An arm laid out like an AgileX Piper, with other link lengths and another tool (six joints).
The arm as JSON. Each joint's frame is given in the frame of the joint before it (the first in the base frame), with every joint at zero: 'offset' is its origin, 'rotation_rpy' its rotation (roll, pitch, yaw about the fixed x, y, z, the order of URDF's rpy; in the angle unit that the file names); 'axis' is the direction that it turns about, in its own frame. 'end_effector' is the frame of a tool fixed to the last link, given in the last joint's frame.
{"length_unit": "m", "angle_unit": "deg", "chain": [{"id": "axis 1", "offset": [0.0, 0.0, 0.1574], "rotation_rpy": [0.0, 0.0, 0.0], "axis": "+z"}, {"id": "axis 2", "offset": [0.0, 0.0, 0.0], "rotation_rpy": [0.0, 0.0, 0.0], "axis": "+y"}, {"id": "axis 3", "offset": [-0.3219, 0.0, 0.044], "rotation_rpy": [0.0, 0.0, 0.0], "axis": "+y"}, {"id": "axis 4", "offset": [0.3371, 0.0, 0.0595], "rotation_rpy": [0.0, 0.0, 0.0], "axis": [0.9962, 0.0, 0.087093]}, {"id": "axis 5", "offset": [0.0, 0.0, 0.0], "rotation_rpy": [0.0, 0.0, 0.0], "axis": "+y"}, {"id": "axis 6", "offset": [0.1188, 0.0, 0.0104], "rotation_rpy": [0.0, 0.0, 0.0], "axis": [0.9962, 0.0, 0.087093]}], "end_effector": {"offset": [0.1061, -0.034, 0.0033], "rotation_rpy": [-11.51, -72.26, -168.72]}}
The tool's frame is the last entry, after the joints.
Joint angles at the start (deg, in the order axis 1, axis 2, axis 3, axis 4, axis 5, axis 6):
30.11, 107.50, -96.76, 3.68, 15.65, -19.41
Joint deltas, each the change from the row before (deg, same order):
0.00, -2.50, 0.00, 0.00, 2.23, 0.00
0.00, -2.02, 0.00, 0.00, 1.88, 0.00
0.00, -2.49, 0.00, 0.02, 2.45, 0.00
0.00, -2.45, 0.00, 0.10, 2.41, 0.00
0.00, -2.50, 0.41, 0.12, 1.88, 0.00
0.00, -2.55, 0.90, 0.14, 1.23, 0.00
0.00, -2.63, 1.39, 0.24, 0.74, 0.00
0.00, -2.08, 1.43, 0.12, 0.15, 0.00
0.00, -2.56, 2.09, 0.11, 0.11, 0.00
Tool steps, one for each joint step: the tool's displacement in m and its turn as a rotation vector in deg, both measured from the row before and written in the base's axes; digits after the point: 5 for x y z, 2 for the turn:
-0.01120, -0.00587, 0.02172, 0.15, -0.23, 0.14
-0.00971, -0.00511, 0.01683, 0.08, -0.12, 0.12
-0.01283, -0.00673, 0.01969, 0.04, -0.03, 0.16
-0.01338, -0.00692, 0.01870, 0.10, 0.01, 0.16
-0.01372, -0.00721, 0.01661, 0.20, -0.13, 0.14
-0.01370, -0.00731, 0.01419, 0.32, -0.30, 0.10
-0.01389, -0.00734, 0.01143, 0.45, -0.32, 0.09
-0.01051, -0.00580, 0.00705, 0.35, -0.37, 0.03
-0.01285, -0.00718, 0.00523, 0.27, -0.26, 0.03

